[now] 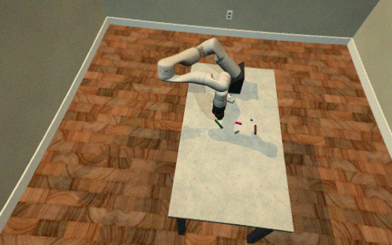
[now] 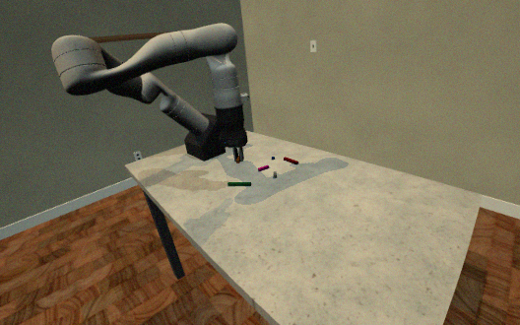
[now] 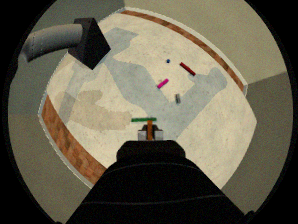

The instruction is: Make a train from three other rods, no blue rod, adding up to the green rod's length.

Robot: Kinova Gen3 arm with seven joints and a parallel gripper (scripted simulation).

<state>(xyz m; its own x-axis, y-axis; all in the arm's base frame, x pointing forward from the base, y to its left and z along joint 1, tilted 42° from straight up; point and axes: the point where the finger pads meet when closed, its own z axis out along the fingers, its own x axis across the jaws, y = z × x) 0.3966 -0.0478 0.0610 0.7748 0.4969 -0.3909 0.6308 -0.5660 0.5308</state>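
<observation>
The small blue rod is 90 mm behind my hand, 220 mm to the left of it and 110 mm below it. From my hand the other things lie so: green rod 20 mm behind, 110 mm below; then grey rod 20 mm ahead, 130 mm to the left, 110 mm below; then orange rod 10 mm below.
</observation>
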